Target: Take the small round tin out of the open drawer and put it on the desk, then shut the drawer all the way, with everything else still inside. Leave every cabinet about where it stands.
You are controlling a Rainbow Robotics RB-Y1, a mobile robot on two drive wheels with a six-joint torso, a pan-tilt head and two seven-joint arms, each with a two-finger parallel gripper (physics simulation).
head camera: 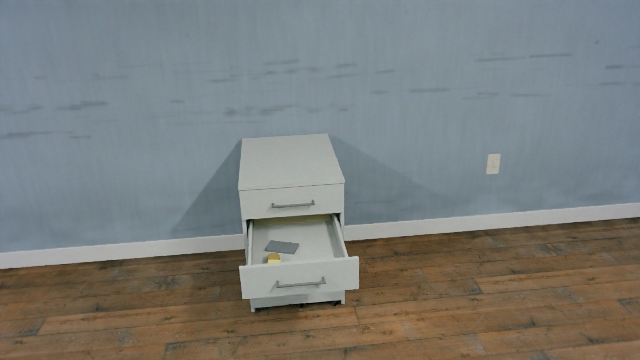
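Frame: origin at the robot's base, x ahead, y left, z up, level; centimetres.
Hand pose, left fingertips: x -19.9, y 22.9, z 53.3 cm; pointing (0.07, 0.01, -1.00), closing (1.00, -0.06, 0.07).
Observation:
Each offset is from my left fingertips to the centre of the thing. "spot": to the spot under its first point. Level surfaces: height alone.
A light grey drawer cabinet stands against the wall, and its middle drawer @(spot: dx +153.7, dy -20.4, dz -9.7 cm) point(300, 278) is pulled open. Inside it, near the front panel and left of the middle, lies a small tan thing @(dx +170.4, dy -10.2, dz -12.4 cm) point(273, 256) with a rounded top, which looks like the round tin. A yellow piece @(dx +165.0, dy -10.6, dz -12.2 cm) point(273, 261) shows right at its front; the drawer front partly hides them, and I cannot tell if they touch. A flat grey rectangular thing @(dx +181.2, dy -13.2, dz -13.6 cm) point(282, 247) lies behind them in the drawer. The desk does not show in this view. Neither of my grippers is in view.
The cabinet top point(290, 160) is a flat light grey panel above a shut upper drawer point(292, 195) with a bar handle. Behind it is a blue-grey wall with a white baseboard point(425, 223) and an outlet point(493, 164) to the right. The floor @(dz -53.3 cm) point(450, 310) is brown wood planks.

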